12 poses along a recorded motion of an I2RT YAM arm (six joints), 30 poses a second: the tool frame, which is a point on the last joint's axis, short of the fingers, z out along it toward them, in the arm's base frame.
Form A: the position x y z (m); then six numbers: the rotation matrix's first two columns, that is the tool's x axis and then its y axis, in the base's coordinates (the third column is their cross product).
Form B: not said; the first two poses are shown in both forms.
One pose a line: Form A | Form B
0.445 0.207 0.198 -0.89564 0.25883 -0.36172 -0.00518 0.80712 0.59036 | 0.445 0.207 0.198 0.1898 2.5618 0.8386
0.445 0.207 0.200 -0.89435 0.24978 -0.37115 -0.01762 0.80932 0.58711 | 0.445 0.207 0.200 0.1734 2.5570 0.8357
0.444 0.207 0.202 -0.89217 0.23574 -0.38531 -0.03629 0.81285 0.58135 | 0.444 0.207 0.202 0.1486 2.5501 0.8302
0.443 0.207 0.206 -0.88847 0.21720 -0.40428 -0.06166 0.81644 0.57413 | 0.443 0.207 0.206 0.1156 2.5396 0.8244
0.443 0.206 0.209 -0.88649 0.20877 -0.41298 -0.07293 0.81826 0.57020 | 0.443 0.206 0.209 0.1008 2.5349 0.8208
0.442 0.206 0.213 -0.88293 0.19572 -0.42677 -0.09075 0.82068 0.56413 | 0.442 0.206 0.213 0.0778 2.5268 0.8157
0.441 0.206 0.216 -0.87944 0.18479 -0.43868 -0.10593 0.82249 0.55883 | 0.441 0.206 0.216 0.0583 2.5193 0.8113
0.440 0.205 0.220 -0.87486 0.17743 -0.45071 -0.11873 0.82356 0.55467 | 0.440 0.205 0.220 0.0434 2.5099 0.8077
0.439 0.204 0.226 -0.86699 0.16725 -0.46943 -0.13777 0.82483 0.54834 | 0.439 0.204 0.226 0.0217 2.4942 0.8023
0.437 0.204 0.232 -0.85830 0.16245 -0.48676 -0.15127 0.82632 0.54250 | 0.437 0.204 0.232 0.0082 2.4782 0.7957
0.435 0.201 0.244 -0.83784 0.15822 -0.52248 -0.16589 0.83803 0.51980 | 0.435 0.201 0.244 -0.0056 2.4485 0.7612
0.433 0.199 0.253 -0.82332 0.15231 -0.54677 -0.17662 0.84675 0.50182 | 0.433 0.199 0.253 -0.0177 2.4292 0.7356
